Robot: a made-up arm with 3 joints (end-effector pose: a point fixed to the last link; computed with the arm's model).
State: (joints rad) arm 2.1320 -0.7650 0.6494
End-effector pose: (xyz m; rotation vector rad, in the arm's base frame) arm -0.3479 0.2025 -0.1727 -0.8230 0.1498 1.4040
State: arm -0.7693 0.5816 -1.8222
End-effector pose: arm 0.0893 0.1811 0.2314 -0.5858 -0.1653 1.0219
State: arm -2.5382 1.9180 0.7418
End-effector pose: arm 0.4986 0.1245 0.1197 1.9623 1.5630 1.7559
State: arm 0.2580 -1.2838 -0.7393
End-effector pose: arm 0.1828 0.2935 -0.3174 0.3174 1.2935 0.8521
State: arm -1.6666 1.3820 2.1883
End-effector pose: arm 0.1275 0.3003 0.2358 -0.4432 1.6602 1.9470
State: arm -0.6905 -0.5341 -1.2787
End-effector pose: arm 0.3417 0.0068 -0.0109 0.4513 0.2997 0.5740
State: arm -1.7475 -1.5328 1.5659
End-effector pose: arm 0.0879 -0.2149 -0.4634 -0.1902 -2.0884 2.1703
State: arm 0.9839 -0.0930 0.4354
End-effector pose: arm -0.0111 0.3460 0.1200 -0.0614 0.0714 0.5481
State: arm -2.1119 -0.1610 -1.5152
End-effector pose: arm 0.0877 -0.2640 0.1127 0.1586 -0.0393 -0.5954
